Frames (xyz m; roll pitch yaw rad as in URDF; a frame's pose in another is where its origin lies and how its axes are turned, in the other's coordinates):
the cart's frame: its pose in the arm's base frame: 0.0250 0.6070 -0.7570 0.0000 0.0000 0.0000
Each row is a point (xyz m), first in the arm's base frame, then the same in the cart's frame.
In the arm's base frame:
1: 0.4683 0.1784 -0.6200
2: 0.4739 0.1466 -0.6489
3: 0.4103 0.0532 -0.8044
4: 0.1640 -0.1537 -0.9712
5: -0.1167 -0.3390 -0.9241
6: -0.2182 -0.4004 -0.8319
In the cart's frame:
1: 0.4433 -0.4286 0.1370
2: 0.4489 -0.4604 0.1081
3: 0.3853 -0.5538 -0.0474
4: 0.1390 -0.7607 -0.2142
5: -0.1417 -0.9460 -0.1671
6: -0.2432 -1.0074 -0.0749

